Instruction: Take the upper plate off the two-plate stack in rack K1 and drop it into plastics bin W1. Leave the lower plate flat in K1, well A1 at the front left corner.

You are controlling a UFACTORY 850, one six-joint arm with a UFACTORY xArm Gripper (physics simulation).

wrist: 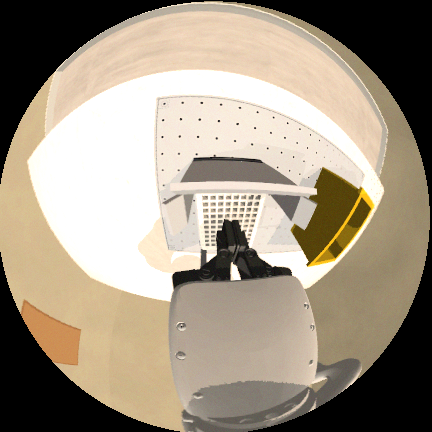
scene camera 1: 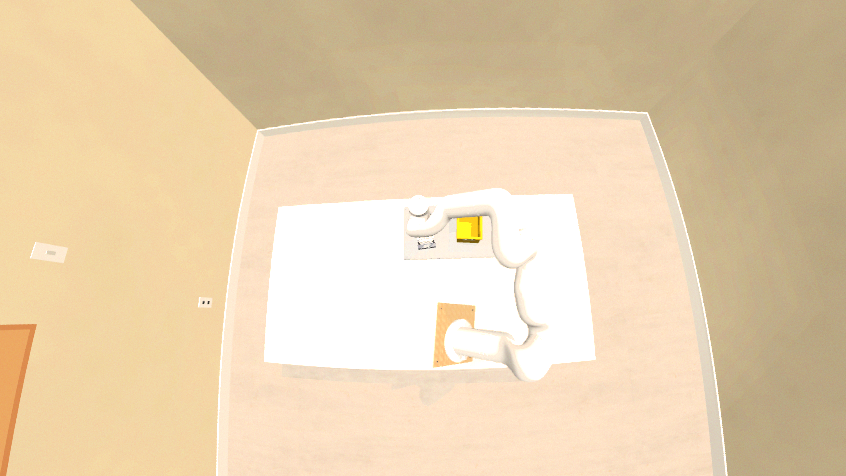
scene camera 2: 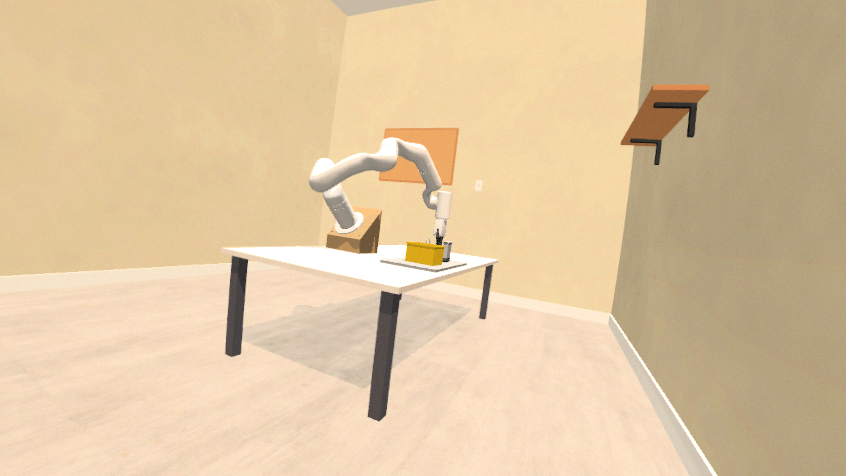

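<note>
My gripper (wrist: 228, 227) (scene camera 2: 438, 241) is shut, with no plate between its black fingers. In the wrist view its tips overlap a white gridded plate (wrist: 231, 210) inside grey-walled rack K1 (wrist: 225, 172). The far wall of the rack and its light top bar cross in front of the plate's far end. How high the tips are above the plate, and whether a second plate lies under it, I cannot tell. In scene camera 2 a silver upright of the rack (scene camera 2: 447, 251) shows behind yellow bin W1 (scene camera 2: 423, 254) (scene camera 1: 468, 240) (wrist: 320, 215). The bin stands right of the rack.
Rack and bin stand on a light grey perforated board (scene camera 1: 440, 252) (wrist: 180, 117) (scene camera 2: 436, 268) on the white table (scene camera 1: 331, 284) (scene camera 2: 331, 263). The arm's wooden base (scene camera 1: 444, 313) (scene camera 2: 343, 243) stands at the other long edge. The arm bends over the bin in scene camera 1.
</note>
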